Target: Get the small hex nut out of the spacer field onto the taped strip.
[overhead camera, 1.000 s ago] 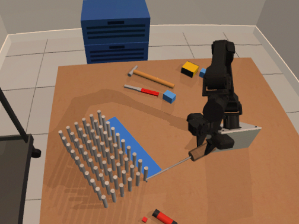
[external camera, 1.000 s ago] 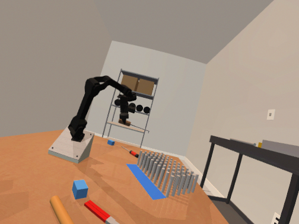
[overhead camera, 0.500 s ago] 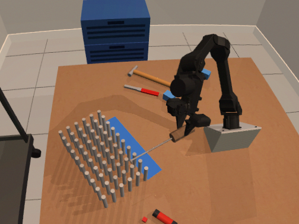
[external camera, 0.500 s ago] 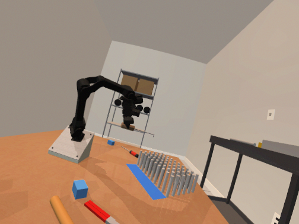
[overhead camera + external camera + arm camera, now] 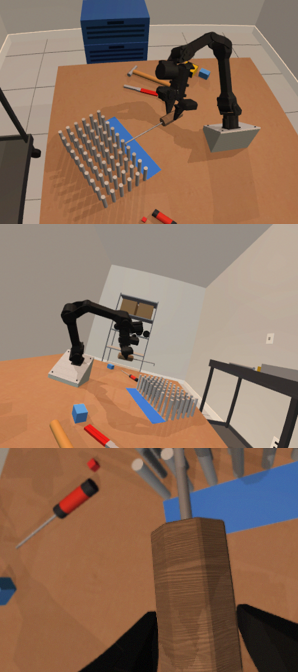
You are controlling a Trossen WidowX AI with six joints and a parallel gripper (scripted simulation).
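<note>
The blue taped strip lies 23 cm below my gripper tip, 16 cm ahead of it and 5 cm to the right of it. Round my gripper tip: small red cube 31 cm to the left, 22 cm below, 17 cm ahead; then hex nut 30 cm ahead, 22 cm below, 7 cm to the left; then rod 10 cm ahead, 4 cm to the left, 1 cm below.
</note>
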